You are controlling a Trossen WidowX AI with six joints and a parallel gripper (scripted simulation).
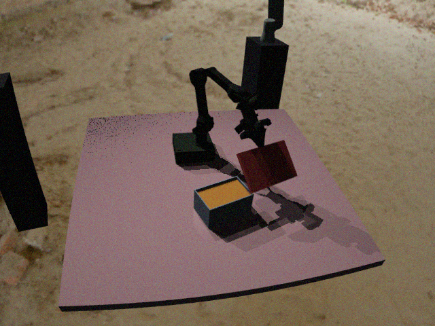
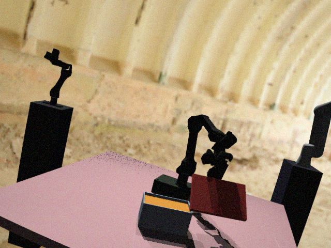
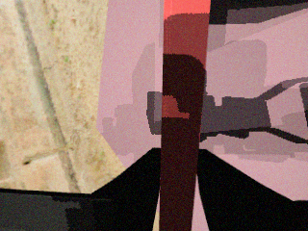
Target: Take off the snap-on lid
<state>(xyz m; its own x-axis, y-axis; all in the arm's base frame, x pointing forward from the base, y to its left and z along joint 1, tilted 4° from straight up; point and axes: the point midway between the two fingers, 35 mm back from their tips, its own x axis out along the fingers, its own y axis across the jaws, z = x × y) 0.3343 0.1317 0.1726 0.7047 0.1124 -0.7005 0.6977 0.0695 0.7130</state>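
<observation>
Right now my gripper tip is 6 cm short of the red lid, 5 cm above it and 1 cm to the right of it. Also, from my gripper tip: storage box: 20 cm to the right, 18 cm below, 8 cm ahead.
</observation>
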